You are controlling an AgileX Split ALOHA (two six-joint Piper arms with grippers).
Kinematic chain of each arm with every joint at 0, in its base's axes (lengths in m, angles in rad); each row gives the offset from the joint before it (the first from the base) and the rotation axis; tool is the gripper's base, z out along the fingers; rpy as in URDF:
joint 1: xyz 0 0 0.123 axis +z
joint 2: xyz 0 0 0 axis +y
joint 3: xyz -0.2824 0 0.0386 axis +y
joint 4: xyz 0.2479 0 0.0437 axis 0.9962 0 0.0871
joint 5: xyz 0 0 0 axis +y
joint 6: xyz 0.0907 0 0.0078 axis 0.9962 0 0.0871
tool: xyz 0 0 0 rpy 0 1.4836 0
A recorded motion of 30 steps. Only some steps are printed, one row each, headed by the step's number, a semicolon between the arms.
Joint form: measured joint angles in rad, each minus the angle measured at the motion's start. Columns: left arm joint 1, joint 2, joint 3, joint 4, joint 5, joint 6; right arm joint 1, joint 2, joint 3, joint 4, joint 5, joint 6.
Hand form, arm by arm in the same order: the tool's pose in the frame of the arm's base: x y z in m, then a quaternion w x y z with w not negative. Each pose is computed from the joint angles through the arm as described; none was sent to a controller.
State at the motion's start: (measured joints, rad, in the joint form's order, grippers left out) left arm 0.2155 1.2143 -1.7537 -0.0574 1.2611 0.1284; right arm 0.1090 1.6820 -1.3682 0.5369 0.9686 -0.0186
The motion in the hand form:
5: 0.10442 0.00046 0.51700 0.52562 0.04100 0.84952 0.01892; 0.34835 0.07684 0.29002 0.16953 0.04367 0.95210 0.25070
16: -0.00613 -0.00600 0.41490 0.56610 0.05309 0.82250 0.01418; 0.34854 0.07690 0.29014 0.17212 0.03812 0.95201 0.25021
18: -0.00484 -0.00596 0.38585 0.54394 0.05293 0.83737 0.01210; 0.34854 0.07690 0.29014 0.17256 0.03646 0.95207 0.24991
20: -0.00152 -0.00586 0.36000 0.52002 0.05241 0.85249 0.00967; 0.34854 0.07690 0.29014 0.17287 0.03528 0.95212 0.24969
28: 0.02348 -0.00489 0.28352 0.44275 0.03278 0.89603 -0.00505; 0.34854 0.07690 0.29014 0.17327 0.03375 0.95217 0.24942
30: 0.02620 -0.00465 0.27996 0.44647 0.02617 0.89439 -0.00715; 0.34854 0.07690 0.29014 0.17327 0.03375 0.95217 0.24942
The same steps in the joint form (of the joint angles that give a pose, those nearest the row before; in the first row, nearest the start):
5: -0.1520 -0.3075 0.1745 -0.0146 -0.0364 0.0141; 0.0000 0.0000 0.0000 0.0012 0.0000 -0.0058
16: -0.1864 -0.8696 0.7103 -0.0125 -0.1067 0.0140; 0.0000 0.0000 0.0000 0.0027 -0.0022 -0.0187
18: -0.1864 -0.9289 0.8256 -0.0126 -0.1091 0.0140; 0.0000 0.0000 0.0000 0.0027 -0.0022 -0.0222
20: -0.1864 -0.9710 0.9250 -0.0125 -0.1097 0.0132; 0.0000 0.0000 0.0000 0.0027 -0.0022 -0.0246
28: -0.1864 -1.0132 1.2223 -0.0122 -0.1878 -0.0230; 0.0000 0.0000 0.0000 0.0027 -0.0022 -0.0279
30: -0.1864 -1.0132 1.2412 -0.0113 -0.2151 -0.0359; 0.0000 0.0000 0.0000 0.0027 -0.0022 -0.0279

